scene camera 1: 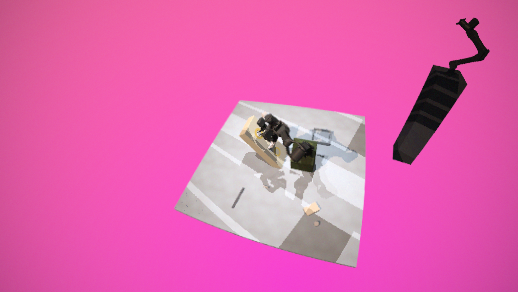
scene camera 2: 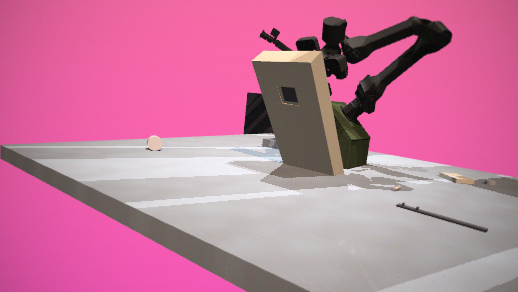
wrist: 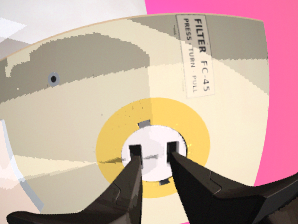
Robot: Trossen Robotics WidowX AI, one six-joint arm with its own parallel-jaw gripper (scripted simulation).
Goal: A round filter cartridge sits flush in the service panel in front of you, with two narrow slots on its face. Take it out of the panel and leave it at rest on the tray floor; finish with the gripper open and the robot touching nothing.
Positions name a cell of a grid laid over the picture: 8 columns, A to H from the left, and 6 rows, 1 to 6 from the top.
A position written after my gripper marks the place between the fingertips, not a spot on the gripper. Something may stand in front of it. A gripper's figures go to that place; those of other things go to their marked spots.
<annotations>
My gripper (wrist: E5) is 10 cm from the lens. A white round filter cartridge (wrist: E4): 10 cm from the lens. A tan service panel (wrist: C3) is 10 cm from the lens.
</annotations>
